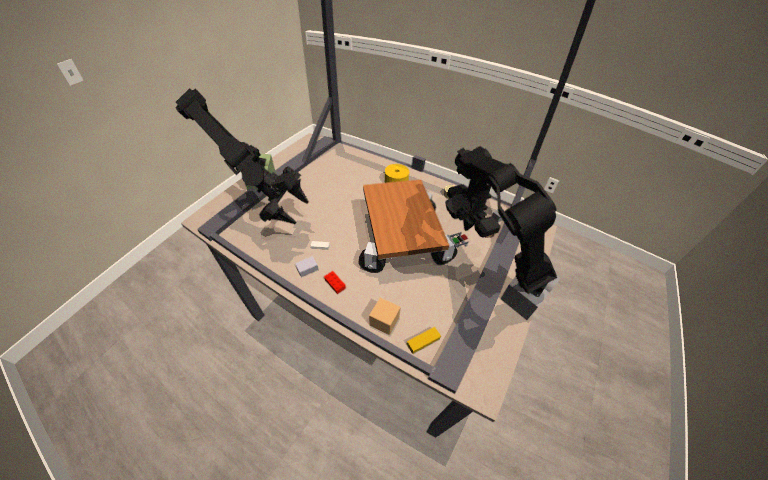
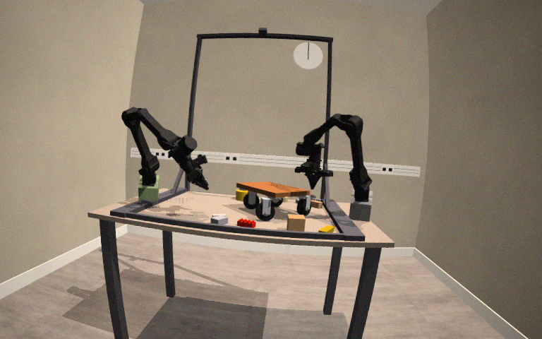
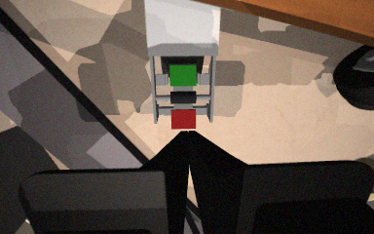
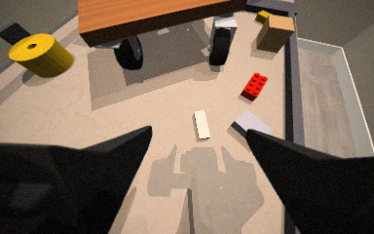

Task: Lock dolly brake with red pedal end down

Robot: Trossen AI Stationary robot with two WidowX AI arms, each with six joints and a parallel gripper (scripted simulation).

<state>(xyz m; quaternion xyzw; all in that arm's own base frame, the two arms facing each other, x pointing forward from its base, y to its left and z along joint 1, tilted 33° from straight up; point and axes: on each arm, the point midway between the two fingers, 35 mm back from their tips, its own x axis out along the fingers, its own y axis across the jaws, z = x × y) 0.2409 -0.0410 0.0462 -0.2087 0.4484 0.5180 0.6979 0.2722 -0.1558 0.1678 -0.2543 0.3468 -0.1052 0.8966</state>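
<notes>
My left hand is 10 mm short of the caster brake pedal, 10 mm to the left of it and 70 mm above it. From my left hand the other things lie so: yellow bar (320 mm ahead, 30 mm to the left, 140 mm below); then tan cube (320 mm ahead, 90 mm to the right, 120 mm below); then red brick (290 mm ahead, 280 mm to the right, 140 mm below).
</notes>
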